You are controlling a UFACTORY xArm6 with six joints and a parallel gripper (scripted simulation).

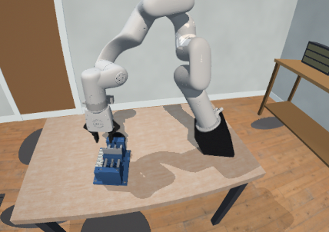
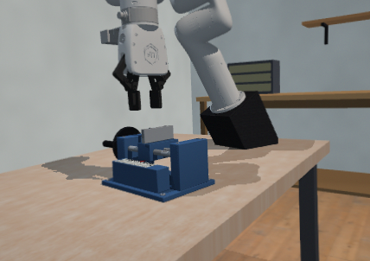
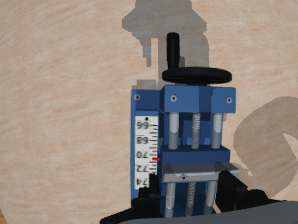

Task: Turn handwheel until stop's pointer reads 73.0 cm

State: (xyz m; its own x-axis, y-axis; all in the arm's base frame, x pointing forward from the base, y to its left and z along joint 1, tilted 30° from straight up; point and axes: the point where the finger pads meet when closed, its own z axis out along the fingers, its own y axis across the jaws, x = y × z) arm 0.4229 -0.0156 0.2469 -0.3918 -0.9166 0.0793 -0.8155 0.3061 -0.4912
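Right now the black handwheel is 10 cm to the right of my hand, 10 cm below it and 6 cm behind it. Also, from my hand: grey stop block (9 cm below, 1 cm to the left, 1 cm behind).
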